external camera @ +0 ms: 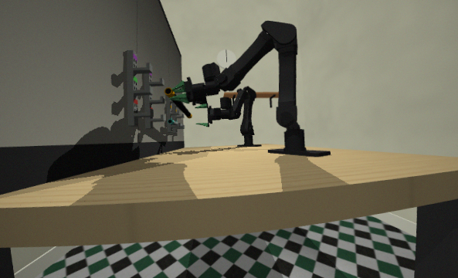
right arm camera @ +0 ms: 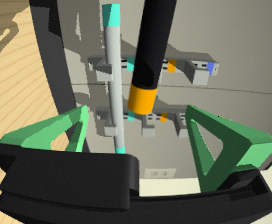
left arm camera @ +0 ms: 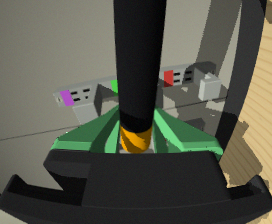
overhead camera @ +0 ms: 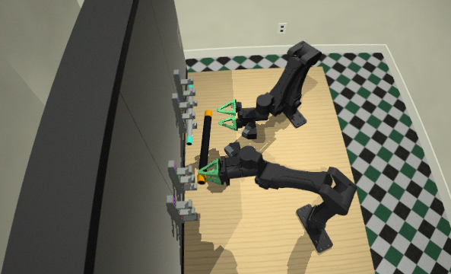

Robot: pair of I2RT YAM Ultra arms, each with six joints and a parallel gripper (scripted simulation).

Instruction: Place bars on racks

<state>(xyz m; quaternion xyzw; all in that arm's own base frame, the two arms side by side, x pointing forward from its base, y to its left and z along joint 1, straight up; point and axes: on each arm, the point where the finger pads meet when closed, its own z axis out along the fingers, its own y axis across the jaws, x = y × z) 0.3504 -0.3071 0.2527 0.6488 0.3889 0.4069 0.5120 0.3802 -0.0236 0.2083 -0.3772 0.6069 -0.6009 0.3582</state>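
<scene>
My right gripper is now 13 cm short of the pale bar, 7 cm to the left of it and 4 cm above it. Round my right hand: black bar: 14 cm to the left, 6 cm ahead, 3 cm above.
Now: left hand 130 mm to the left of the black bar, 20 mm past it and 20 mm above it. From my left hand the other things lie so: pale bar: 340 mm to the right, 90 mm below, 50 mm ahead.
</scene>
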